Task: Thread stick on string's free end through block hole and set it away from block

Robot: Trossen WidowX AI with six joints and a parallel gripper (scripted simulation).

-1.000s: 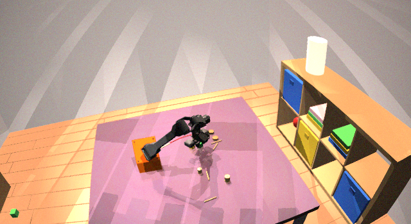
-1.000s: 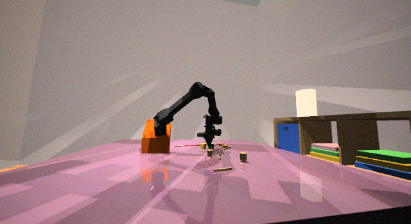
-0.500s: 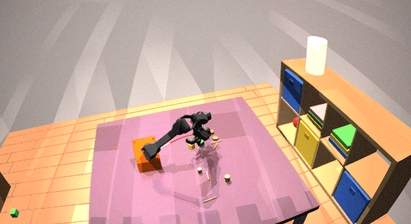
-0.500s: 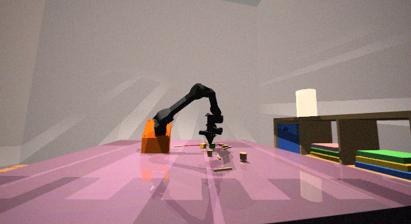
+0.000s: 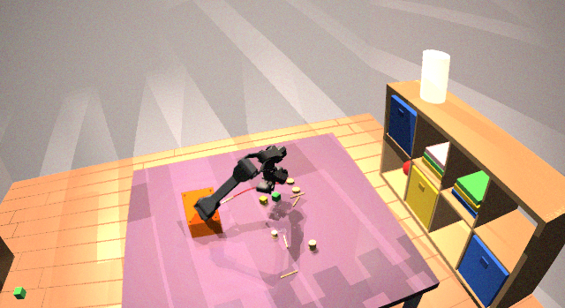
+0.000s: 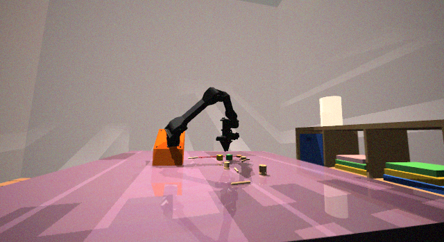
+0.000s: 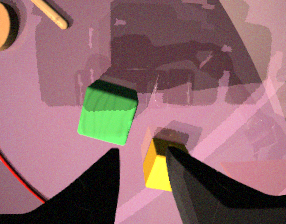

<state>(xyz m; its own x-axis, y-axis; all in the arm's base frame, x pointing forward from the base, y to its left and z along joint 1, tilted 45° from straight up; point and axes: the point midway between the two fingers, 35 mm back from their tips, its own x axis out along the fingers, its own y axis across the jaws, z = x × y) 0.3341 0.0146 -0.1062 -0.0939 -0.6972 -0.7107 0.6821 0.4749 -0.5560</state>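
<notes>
Now: gripper tip 4 cm past the yellow wooden block, 4 cm above it and 1 cm to the right of it. Also, from my gripper tip: green cube (4 cm below, 2 cm ahead, 1 cm to the left); thin wooden stick (19 cm behind, 10 cm to the left, 5 cm below); round wooden button (14 cm ahead, 11 cm to the left, 5 cm below).
</notes>
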